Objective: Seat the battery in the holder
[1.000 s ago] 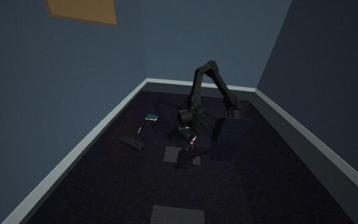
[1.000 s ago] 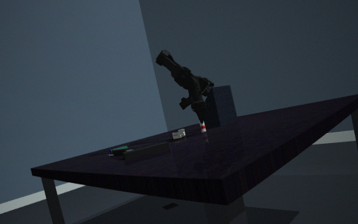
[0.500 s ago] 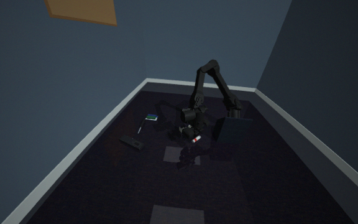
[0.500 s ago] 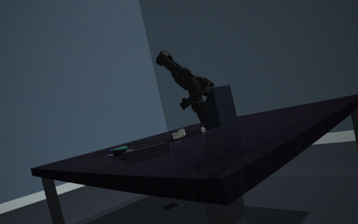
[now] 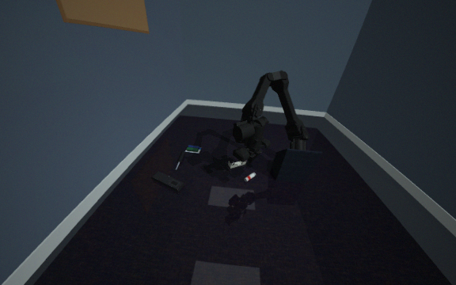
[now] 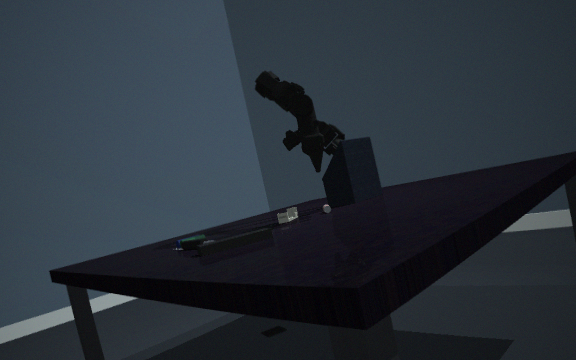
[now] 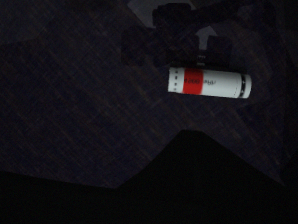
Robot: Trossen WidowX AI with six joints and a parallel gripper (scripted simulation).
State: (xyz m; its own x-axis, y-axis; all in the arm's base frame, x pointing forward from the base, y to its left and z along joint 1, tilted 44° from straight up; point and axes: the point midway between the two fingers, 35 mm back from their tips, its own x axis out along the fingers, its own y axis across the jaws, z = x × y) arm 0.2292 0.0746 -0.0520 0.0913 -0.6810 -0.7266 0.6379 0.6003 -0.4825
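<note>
My gripper tip is now 110 mm above the battery, 20 mm to the left of it and 20 mm past it. Round my gripper tip: dark remote-like bar 370 mm ahead, 110 mm below, 100 mm to the left; pen 380 mm ahead, 110 mm below, 50 mm to the right; white card 350 mm ahead, 180 mm to the right, 110 mm below.
</note>
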